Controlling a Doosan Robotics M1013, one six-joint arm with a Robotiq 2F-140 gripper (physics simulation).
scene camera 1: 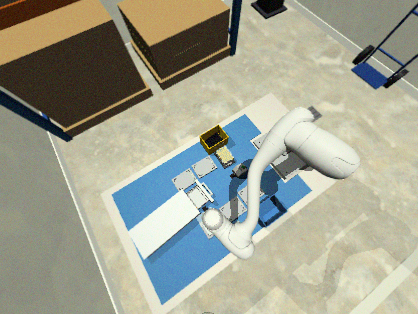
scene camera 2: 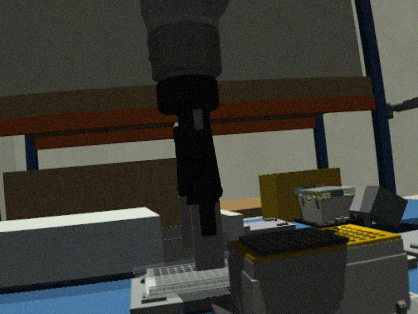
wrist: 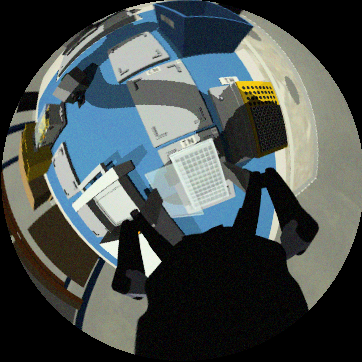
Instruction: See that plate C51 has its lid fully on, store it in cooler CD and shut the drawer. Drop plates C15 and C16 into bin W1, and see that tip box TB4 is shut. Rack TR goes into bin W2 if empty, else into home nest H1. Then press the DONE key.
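Frame: origin at the arm's base, x down, y left, z ahead, level; metres.
Where they show: gripper, fingertip midpoint: (scene camera 2: 200, 255) (wrist: 191, 182).
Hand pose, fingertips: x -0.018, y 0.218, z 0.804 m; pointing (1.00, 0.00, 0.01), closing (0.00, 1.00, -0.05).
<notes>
Each offset is from my fingertips to the top centre of the thing. "*": to the spot under its first point.
A pale multi-well plate @[dx +0.012, dy +0.023, dz +0.003 m] (scene camera 2: 187, 280) (wrist: 200, 172) lies on the nest marked N1; its code is not readable. A clear lid @[dx -0.001, dy -0.041, dz +0.022 m] (wrist: 167, 192) is skewed to its left, not squarely on; their overlap is unclear. My gripper (scene camera 2: 206, 262) (wrist: 191, 182) is open, its fingers either side of the plate; the arm hides it in scene camera 1. The white cooler (scene camera 1: 165, 225) (scene camera 2: 80, 245) has its drawer @[* dx +0.024, dy -0.198, dz +0.008 m] (scene camera 1: 197, 196) (wrist: 116, 202) open. A yellow-topped rack @[dx -0.039, dy +0.153, dz -0.081 m] (scene camera 2: 370, 233) (wrist: 257, 91) stands by label H1, partly in shadow. A clear-topped tip box @[dx -0.039, dy -0.359, dz -0.323 m] (scene camera 1: 224, 156) (scene camera 2: 325, 207) stands farther off; its closure is unclear.
A yellow bin @[dx -0.082, dy -0.510, dz -0.316 m] (scene camera 1: 214, 140) (scene camera 2: 277, 197) stands behind the tip box. A blue bin @[dx -0.082, dy +0.135, dz -0.359 m] (scene camera 1: 271, 212) (wrist: 200, 35) stands beyond the nests. A grey block @[dx -0.046, dy -0.206, dz -0.363 m] (scene camera 1: 240, 171) (scene camera 2: 377, 205) (wrist: 72, 87) stands near the tip box. Grey nest plates (scene camera 1: 184, 179) (wrist: 170, 102) lie on the blue mat.
</notes>
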